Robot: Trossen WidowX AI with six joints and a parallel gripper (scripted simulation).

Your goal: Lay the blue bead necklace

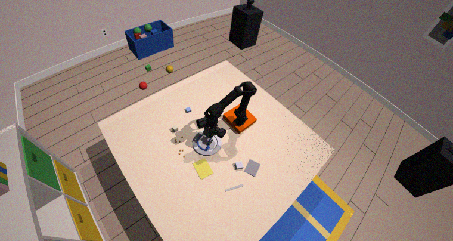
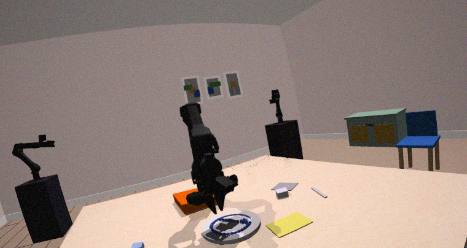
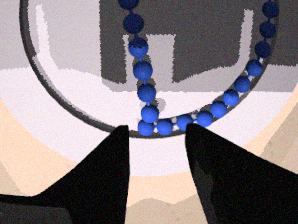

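My gripper tip is 50 mm short of the round bead board, 40 mm above it and 20 mm to the right of it. Also, from my gripper tip: yellow sheet 170 mm ahead, 160 mm to the left, 40 mm below; small grey block 280 mm to the left, 30 mm below, 30 mm behind; pale cube 190 mm to the right, 180 mm ahead, 30 mm below.
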